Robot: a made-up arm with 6 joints.
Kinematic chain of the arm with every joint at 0, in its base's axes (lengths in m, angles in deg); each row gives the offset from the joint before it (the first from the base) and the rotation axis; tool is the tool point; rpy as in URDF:
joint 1: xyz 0 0 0.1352 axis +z
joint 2: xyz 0 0 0 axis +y
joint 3: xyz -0.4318 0 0.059 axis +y
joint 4: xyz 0.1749 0 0.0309 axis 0.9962 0 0.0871
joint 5: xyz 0 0 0 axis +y
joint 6: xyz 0.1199 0 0.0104 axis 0.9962 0 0.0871
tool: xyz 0 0 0 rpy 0 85 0
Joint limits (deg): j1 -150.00..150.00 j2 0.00..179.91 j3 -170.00..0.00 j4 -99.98..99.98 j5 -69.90..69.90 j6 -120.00..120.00
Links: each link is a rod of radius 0.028 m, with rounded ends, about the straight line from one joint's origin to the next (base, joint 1, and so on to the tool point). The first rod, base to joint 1, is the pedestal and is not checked.
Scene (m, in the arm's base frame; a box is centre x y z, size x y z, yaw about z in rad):
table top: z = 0
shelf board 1: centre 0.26 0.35 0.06 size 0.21 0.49 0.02 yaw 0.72
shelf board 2: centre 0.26 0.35 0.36 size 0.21 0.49 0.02 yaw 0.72
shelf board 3: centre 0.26 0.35 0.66 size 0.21 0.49 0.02 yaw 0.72
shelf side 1: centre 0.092 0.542 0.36 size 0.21 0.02 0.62 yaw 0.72
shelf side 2: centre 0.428 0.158 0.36 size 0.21 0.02 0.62 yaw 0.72
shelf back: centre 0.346 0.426 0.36 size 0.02 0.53 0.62 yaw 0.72
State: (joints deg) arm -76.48 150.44 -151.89 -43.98 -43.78 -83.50
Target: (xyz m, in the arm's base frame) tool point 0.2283 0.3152 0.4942
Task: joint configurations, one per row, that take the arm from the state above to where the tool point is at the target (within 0.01 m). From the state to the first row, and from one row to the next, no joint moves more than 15 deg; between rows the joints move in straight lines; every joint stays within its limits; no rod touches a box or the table.
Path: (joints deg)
1: -72.42 137.81 -140.06 -52.91 -43.57 -89.63
2: -68.37 125.17 -128.22 -61.85 -43.36 -95.75
3: -64.31 112.54 -116.39 -70.78 -43.15 -101.88
4: -60.26 99.91 -104.56 -79.71 -42.94 -108.00
5: -56.20 87.28 -92.72 -88.65 -42.73 -114.13
6: -43.18 86.95 -87.95 -89.91 -46.61 -109.75
7: -30.17 86.62 -83.18 -91.18 -50.49 -105.38
8: -17.15 86.30 -78.42 -92.44 -54.38 -101.00
9: -4.13 85.97 -73.65 -93.71 -58.26 -96.63
10: 8.88 85.65 -68.88 -94.97 -62.14 -92.25
11: 21.90 85.32 -64.11 -96.24 -66.02 -87.88
12: 34.92 85.00 -59.34 -97.51 -69.90 -83.50
13: 36.08 94.24 -69.66 -91.78 -69.90 -83.50
14: 37.25 103.48 -79.99 -86.05 -69.90 -83.50

